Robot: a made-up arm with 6 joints. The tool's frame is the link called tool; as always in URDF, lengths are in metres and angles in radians. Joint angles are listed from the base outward. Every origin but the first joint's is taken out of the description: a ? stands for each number. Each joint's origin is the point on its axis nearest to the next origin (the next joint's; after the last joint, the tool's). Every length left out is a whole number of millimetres.
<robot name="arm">
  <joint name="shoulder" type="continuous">
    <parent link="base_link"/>
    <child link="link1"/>
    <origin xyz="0 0 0.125" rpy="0 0 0"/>
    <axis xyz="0 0 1"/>
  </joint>
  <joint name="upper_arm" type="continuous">
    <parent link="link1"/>
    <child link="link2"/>
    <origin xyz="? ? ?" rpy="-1.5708 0 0"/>
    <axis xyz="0 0 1"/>
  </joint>
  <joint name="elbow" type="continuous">
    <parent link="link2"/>
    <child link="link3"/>
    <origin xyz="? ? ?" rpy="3.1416 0 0"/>
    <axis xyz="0 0 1"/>
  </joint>
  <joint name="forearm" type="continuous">
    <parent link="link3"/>
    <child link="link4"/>
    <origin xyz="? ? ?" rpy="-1.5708 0 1.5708"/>
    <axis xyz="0 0 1"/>
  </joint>
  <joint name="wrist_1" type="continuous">
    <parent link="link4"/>
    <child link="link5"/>
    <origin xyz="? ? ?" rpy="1.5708 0 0"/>
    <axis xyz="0 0 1"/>
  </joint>
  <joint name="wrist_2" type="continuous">
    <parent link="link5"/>
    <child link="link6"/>
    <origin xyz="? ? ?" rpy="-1.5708 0 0"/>
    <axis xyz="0 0 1"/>
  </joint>
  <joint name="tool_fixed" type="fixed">
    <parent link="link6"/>
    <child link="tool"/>
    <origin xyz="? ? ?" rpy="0 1.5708 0"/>
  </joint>
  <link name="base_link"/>
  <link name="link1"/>
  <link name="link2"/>
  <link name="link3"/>
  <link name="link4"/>
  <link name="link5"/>
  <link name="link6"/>
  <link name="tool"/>
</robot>
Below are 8 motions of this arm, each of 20 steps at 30 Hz.
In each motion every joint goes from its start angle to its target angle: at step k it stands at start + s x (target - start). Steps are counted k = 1, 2, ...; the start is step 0. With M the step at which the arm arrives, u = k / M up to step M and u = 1 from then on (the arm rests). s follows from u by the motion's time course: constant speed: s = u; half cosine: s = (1 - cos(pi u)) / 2; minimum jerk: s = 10 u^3 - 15 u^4 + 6 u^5.
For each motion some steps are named. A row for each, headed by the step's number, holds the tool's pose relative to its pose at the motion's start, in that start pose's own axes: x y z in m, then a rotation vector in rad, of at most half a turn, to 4 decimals.
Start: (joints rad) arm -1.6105 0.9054 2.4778 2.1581 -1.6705 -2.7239
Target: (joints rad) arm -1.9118 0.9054 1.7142 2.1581 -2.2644 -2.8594
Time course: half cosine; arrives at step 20
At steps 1, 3, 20:
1: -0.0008 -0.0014 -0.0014 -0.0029 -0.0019 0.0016
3: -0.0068 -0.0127 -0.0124 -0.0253 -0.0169 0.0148
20: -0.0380 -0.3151 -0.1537 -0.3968 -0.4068 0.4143

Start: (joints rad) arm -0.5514 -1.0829 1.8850 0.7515 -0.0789 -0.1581
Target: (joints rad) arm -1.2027 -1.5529 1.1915 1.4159 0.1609 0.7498
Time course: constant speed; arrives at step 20
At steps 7, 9, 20:
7: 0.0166 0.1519 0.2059 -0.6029 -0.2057 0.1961
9: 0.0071 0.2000 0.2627 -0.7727 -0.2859 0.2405
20: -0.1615 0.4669 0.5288 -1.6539 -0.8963 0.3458

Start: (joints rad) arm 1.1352 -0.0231 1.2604 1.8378 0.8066 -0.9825
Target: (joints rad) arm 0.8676 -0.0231 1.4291 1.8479 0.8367 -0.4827
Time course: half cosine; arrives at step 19
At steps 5, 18, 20:
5: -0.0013 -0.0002 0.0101 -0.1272 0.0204 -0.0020
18: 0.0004 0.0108 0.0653 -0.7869 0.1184 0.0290
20: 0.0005 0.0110 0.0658 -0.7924 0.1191 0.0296

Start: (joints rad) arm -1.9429 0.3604 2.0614 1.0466 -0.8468 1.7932
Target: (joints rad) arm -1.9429 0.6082 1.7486 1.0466 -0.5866 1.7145
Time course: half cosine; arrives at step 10
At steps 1, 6, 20:
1: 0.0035 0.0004 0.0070 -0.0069 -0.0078 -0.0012
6: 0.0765 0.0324 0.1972 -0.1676 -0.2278 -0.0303
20: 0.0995 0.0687 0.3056 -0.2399 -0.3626 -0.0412

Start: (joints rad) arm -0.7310 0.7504 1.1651 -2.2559 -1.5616 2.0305
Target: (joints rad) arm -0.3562 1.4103 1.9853 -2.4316 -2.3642 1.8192
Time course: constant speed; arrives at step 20
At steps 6, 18, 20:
6: 0.0365 0.0332 -0.1082 0.0815 -0.2392 0.2746
18: 0.1231 0.1890 -0.2807 0.1594 -0.6906 0.8410
20: 0.1375 0.2249 -0.3006 0.1579 -0.7617 0.9365

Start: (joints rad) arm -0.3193 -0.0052 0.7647 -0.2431 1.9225 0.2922
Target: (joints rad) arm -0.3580 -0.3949 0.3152 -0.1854 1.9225 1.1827
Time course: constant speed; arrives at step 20
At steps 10, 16, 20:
10: 0.0839 -0.0077 0.0577 -0.4499 -0.0004 0.0538
16: 0.1286 -0.0145 0.0997 -0.7195 -0.0119 0.0863
20: 0.1556 -0.0200 0.1303 -0.8989 -0.0244 0.1074

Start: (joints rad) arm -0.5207 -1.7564 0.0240 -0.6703 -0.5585 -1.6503
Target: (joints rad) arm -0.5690 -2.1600 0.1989 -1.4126 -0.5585 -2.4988
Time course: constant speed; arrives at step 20
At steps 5, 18, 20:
5: -0.0287 -0.0195 -0.0407 0.3043 0.1954 0.0678
18: -0.1123 -0.0833 -0.1695 1.0028 0.7893 -0.0817
20: -0.1284 -0.0955 -0.1913 1.0932 0.8790 -0.1515

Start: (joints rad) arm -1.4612 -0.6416 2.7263 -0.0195 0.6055 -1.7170
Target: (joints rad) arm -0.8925 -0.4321 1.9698 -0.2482 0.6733 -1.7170
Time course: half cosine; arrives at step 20
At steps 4, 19, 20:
4: -0.0416 -0.0131 0.0388 -0.0222 -0.0647 -0.0755
19: -0.5684 0.0412 0.2091 -0.1292 -0.8672 -0.6709
20: -0.5721 0.0424 0.2085 -0.1293 -0.8736 -0.6742

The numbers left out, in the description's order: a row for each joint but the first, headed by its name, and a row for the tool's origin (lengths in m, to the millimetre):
upper_arm: 0 0 0
elbow: 0 -0.514 0
forearm: 0.368 0 0
wrist_1: 0 -0.206 0
wrist_2: 0 0 0
tool: 0 0 0

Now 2 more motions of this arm.
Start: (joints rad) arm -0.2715 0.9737 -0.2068 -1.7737 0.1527 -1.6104
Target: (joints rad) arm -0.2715 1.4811 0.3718 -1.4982 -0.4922 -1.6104
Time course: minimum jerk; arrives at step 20
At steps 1, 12, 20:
1: 0.0003 0.0000 -0.0001 -0.0003 0.0001 -0.0008
12: 0.1895 0.0038 -0.0274 -0.1924 0.0183 -0.4452
20: 0.2763 0.0103 -0.0225 -0.2885 -0.0014 -0.6456

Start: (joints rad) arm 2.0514 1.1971 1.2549 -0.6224 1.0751 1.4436
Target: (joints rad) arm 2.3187 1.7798 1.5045 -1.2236 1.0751 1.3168
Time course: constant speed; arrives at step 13
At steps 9, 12, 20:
9: -0.3677 0.1697 -0.0421 0.2378 0.4207 0.2259
12: -0.4991 0.1886 -0.0480 0.2855 0.5667 0.2890
20: -0.5427 0.1906 -0.0495 0.2977 0.6157 0.3083

